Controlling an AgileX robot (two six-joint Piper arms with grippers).
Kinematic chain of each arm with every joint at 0, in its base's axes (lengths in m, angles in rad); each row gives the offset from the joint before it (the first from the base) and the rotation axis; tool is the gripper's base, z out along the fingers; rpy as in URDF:
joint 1: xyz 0 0 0.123 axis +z
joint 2: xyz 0 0 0 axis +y
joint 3: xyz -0.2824 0 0.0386 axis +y
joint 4: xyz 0.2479 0 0.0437 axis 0.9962 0 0.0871
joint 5: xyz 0 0 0 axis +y
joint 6: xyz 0.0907 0 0.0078 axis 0.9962 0 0.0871
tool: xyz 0 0 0 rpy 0 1.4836 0
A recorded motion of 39 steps. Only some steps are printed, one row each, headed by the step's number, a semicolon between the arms.
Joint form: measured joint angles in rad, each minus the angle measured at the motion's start. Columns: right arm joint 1, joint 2, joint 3, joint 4, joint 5, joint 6; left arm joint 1, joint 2, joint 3, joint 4, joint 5, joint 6.
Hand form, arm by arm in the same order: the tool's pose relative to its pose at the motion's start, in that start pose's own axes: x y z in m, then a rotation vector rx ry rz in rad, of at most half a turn. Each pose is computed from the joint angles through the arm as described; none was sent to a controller.
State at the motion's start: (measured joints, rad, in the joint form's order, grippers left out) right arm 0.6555 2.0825 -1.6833 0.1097 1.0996 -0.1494; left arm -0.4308 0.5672 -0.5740 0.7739 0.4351 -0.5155
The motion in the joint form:
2: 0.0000 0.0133 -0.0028 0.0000 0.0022 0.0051; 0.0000 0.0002 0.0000 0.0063 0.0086 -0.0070
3: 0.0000 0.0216 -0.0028 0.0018 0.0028 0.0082; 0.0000 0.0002 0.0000 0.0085 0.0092 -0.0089
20: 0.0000 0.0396 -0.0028 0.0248 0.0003 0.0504; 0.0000 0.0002 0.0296 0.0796 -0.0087 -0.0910
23: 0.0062 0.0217 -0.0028 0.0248 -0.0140 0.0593; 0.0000 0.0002 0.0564 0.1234 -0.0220 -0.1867
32: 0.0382 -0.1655 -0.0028 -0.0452 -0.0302 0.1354; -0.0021 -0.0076 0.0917 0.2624 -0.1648 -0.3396
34: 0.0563 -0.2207 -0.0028 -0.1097 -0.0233 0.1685; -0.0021 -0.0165 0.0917 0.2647 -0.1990 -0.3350
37: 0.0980 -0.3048 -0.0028 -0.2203 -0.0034 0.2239; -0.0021 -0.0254 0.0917 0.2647 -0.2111 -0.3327
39: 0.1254 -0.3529 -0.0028 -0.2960 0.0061 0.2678; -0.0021 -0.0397 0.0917 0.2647 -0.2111 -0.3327
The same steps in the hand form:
2: -0.0004 -0.0005 0.0052 -0.0013 0.0126 0.0061; 0.0006 0.0006 0.0000 -0.0066 0.0063 -0.0012
3: -0.0004 -0.0007 0.0088 -0.0038 0.0212 0.0109; 0.0006 0.0007 0.0000 -0.0077 0.0064 -0.0011
20: -0.0008 0.0003 0.0167 -0.0245 0.0341 0.0656; 0.0068 -0.0006 0.0028 -0.0177 0.0028 -0.0096
23: -0.0023 0.0035 0.0091 -0.0224 0.0028 0.0667; 0.0132 -0.0025 0.0051 -0.0194 0.0060 -0.0570
32: 0.0034 0.0196 -0.0717 0.0391 -0.1920 0.0641; 0.0111 -0.0107 0.0057 0.0506 -0.1046 -0.0697
34: 0.0091 0.0243 -0.0949 0.0910 -0.2379 0.0518; 0.0084 -0.0122 0.0034 0.0732 -0.1371 -0.0644
37: 0.0206 0.0352 -0.1298 0.1752 -0.3047 0.0285; 0.0071 -0.0122 0.0014 0.0801 -0.1539 -0.0640
39: 0.0282 0.0410 -0.1498 0.2305 -0.3508 0.0246; 0.0064 -0.0111 -0.0016 0.0774 -0.1675 -0.0674

